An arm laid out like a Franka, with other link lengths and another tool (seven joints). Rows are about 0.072 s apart.
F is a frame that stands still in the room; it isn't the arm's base.
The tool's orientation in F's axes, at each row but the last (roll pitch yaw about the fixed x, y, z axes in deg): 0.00 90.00 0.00; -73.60 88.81 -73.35; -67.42 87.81 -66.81; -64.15 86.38 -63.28
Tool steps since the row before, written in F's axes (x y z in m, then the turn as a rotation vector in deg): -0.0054 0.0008 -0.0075 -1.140 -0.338 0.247; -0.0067 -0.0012 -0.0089 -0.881 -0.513 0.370; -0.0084 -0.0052 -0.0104 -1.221 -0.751 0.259; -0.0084 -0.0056 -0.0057 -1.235 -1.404 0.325
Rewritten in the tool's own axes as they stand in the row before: 0.0075 0.0008 -0.0054 -0.247 -0.338 -1.140; 0.0089 -0.0010 -0.0068 -0.365 -0.516 -0.881; 0.0104 -0.0047 -0.0086 -0.251 -0.747 -1.225; 0.0058 -0.0051 -0.0086 -0.280 -1.402 -1.248
